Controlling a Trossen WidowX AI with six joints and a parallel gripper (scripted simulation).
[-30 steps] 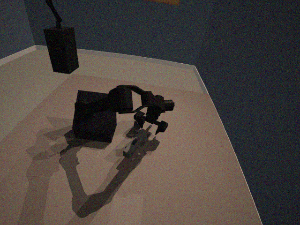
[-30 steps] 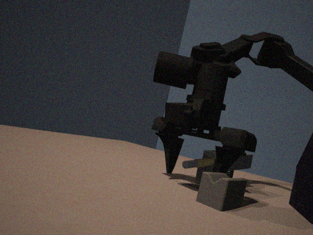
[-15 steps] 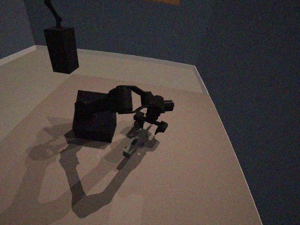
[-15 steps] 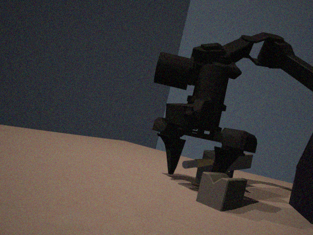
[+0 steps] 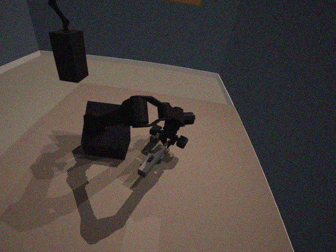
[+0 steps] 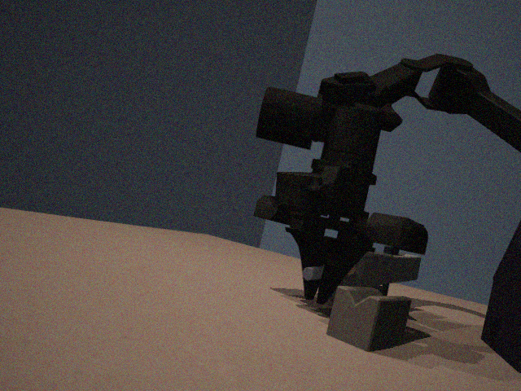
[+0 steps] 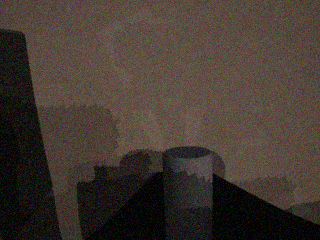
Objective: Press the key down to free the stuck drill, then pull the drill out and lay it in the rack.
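My gripper tip is now 1 cm past the drill, 4 cm to the left of it and 4 cm below it. Round my gripper tip: rack: 6 cm behind, 5 cm to the left, 1 cm above; dark key: 6 cm behind, 15 cm to the right, 4 cm above; grey housing block: 5 cm behind, 13 cm to the right, 4 cm above.
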